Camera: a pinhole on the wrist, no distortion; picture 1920 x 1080 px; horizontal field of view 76.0 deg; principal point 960.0 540.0 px. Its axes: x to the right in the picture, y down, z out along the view. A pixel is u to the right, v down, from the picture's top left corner.
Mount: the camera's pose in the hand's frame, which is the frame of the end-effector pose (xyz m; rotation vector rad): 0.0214 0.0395 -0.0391 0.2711 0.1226 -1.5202
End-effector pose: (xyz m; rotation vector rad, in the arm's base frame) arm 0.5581 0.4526 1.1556 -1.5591 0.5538 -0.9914
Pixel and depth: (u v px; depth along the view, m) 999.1 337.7 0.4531
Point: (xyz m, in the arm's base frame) 0.8148 0.7633 1.2174
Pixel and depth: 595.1 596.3 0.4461
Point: 0.9183 0.6804 1.1031
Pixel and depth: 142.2 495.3 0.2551
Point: 0.7770 0.5728 1.0181
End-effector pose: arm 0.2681 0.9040 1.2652 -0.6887 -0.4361 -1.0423
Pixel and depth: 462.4 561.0 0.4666
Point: 0.3479 1.2734 1.5458
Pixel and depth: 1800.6 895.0 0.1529
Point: 0.2046 0.8962 1.3936
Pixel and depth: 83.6 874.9 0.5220
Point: 0.5497 1.3310 1.6490
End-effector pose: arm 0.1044 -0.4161 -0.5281 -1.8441 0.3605 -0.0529
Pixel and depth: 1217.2 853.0 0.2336
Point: 0.2172 -0.2496 -0.5308
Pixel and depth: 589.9 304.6 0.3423
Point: 0.0852 -0.1202 -0.6588
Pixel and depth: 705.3 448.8 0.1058
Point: 0.1146 -0.3630 -0.5810
